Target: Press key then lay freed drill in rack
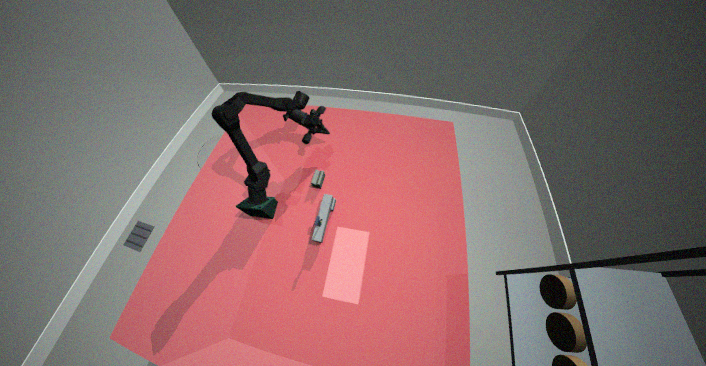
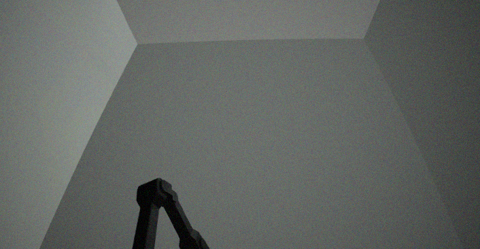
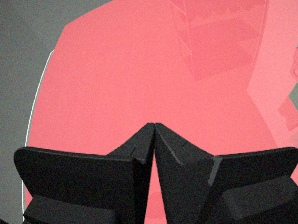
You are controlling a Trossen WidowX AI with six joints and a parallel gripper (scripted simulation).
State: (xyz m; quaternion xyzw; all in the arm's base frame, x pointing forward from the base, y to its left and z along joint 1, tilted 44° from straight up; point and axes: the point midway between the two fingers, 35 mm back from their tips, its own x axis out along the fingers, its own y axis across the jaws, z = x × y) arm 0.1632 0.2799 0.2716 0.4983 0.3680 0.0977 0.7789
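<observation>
The key lies 90 mm ahead of my gripper tip, 420 mm to the right of it and 10 mm above it. Also, from my gripper tip: drill: 90 mm ahead, 360 mm to the right, 30 mm below; then rack: 10 mm ahead, 220 mm to the right, 60 mm below.
</observation>
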